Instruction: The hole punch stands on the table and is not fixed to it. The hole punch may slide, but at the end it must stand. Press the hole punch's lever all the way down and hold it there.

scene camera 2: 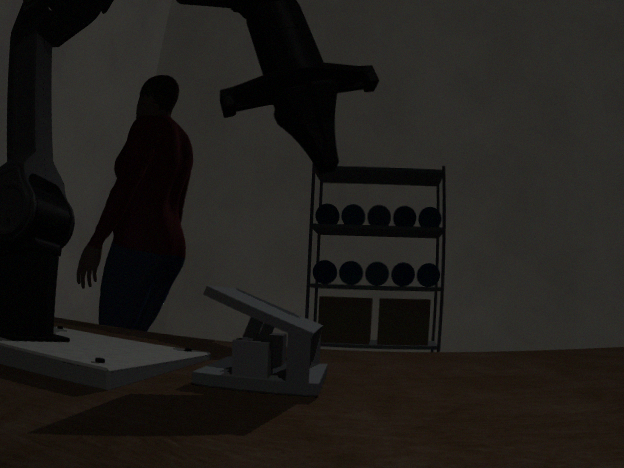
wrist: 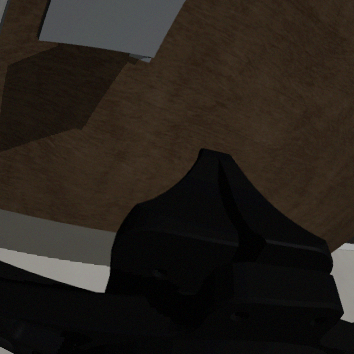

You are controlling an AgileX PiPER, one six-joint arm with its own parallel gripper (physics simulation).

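The grey hole punch stands upright on its base [scene camera 2: 254, 383] on the brown table [scene camera 2: 453, 403] [wrist: 240, 100]. Its lever [scene camera 2: 262, 307] is raised, with the free end pointing up and to the left, toward the arm's base. In the wrist view part of the hole punch [wrist: 110, 25] shows at the top left. My gripper [scene camera 2: 327, 166] [wrist: 209, 169] is shut and empty, its fingertips together. It hangs high above the hole punch, a little to the right of it in the scene view, and touches nothing.
A white base plate [scene camera 2: 115, 355] under the arm lies left of the hole punch, close to it. Behind the table, a person in a red top [scene camera 2: 153, 191] stands at the left. A shelf rack [scene camera 2: 441, 261] with blue round items and boxes stands at the back.
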